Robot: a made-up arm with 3 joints. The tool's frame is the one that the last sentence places. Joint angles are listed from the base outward.
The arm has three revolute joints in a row. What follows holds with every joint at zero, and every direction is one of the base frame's. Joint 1 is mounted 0.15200 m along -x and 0.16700 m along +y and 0.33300 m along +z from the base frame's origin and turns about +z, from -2.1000 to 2.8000 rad. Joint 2 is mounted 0.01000 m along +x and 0.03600 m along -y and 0.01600 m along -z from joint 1 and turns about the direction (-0.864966, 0.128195, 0.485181), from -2.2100 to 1.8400 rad. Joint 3 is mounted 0.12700 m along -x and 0.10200 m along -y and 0.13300 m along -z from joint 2 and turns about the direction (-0.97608, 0.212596, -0.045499), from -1.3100 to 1.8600 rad. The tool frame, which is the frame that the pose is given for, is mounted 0.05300 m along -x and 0.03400 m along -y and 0.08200 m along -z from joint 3; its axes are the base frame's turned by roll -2.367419, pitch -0.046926 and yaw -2.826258 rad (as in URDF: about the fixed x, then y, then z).
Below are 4 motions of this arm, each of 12 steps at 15 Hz.
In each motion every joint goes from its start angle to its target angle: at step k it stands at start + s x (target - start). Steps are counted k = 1, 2, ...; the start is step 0. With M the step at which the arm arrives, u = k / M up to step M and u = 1 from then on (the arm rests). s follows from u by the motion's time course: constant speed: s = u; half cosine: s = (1 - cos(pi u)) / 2; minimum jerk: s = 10 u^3 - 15 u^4 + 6 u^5.
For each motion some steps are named. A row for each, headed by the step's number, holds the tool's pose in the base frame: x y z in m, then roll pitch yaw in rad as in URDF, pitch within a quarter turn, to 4 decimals.
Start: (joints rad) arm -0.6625 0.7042 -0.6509
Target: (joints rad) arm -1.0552 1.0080 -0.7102
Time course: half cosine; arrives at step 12
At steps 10, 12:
10: -0.4576 0.0823 0.2707 -2.3292 -0.2505 2.9082
12: -0.4597 0.0875 0.2755 -2.3220 -0.2629 2.8895

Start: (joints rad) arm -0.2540 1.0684 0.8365
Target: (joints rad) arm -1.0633 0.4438 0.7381
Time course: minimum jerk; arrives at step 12
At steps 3, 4, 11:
3: -0.3186 -0.1146 0.3992 -0.6199 -0.6301 2.9017
4: -0.3520 -0.0972 0.3813 -0.7019 -0.6172 2.8302
11: -0.4787 0.1440 0.2485 -1.2761 -0.4900 2.2591

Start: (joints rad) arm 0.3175 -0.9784 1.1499
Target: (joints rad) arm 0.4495 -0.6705 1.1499
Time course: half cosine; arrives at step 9
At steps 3, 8, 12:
3: -0.3391 0.1156 0.1113 -2.1230 -0.4335 -2.9188
8: -0.3141 0.0388 0.1131 -1.9093 -0.4389 -2.8065
12: -0.3126 0.0357 0.1135 -1.9003 -0.4392 -2.8018

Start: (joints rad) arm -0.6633 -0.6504 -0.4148
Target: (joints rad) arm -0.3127 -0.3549 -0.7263
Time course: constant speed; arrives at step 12
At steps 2, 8, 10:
2: -0.2467 0.2845 0.0729 2.9866 0.3167 2.4106
8: -0.2817 0.2390 0.0744 2.9700 0.3676 2.6447
10: -0.2901 0.2220 0.0760 2.9641 0.3826 2.7238

